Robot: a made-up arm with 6 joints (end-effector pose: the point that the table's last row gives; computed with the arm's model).
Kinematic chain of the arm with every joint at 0, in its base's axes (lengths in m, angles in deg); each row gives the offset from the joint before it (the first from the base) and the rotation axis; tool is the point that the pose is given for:
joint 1: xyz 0 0 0.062 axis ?
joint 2: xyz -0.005 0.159 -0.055 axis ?
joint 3: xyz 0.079 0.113 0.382 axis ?
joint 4: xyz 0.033 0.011 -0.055 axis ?
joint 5: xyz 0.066 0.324 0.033 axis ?
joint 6: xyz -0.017 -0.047 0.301 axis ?
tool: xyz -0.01 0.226 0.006
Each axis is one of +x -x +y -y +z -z.
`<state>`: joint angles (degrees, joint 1 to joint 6).
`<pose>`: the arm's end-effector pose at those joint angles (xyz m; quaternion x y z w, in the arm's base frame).
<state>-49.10 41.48 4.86 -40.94 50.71 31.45</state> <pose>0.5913 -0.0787 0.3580 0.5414 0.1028 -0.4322 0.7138</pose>
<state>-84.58 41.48 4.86 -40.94 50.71 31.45</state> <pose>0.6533 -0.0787 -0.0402 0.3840 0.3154 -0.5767 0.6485</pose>
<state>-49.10 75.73 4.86 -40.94 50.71 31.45</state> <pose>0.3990 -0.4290 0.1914 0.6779 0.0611 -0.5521 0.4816</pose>
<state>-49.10 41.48 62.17 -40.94 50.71 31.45</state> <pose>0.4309 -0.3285 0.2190 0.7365 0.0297 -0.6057 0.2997</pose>
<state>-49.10 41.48 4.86 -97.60 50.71 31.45</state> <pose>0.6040 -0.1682 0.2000 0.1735 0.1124 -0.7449 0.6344</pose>
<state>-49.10 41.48 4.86 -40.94 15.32 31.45</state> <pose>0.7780 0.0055 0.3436 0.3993 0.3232 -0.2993 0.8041</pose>
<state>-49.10 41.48 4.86 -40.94 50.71 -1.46</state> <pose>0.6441 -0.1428 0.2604 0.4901 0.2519 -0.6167 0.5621</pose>
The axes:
joint 1: -y
joint 2: +x
joint 3: +x
joint 4: +z
joint 5: +x
joint 6: +z

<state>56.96 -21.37 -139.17 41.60 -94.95 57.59</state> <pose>-0.4291 0.0071 -0.1569 0.4813 -0.7688 0.2771 0.3170</pose>
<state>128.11 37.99 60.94 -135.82 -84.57 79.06</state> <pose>-0.4124 0.0416 0.5903 0.0406 0.0569 0.6761 0.7335</pose>
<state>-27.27 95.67 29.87 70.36 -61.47 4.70</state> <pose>-0.3531 -0.3570 0.5231 0.3965 -0.4121 -0.1032 0.8138</pose>
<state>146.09 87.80 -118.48 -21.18 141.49 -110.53</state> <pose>-0.2047 -0.2821 0.5360 0.6239 -0.1309 0.4493 0.6259</pose>
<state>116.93 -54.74 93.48 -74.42 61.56 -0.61</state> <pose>-0.3802 0.3665 0.1519 0.8277 -0.4931 0.2102 0.1661</pose>
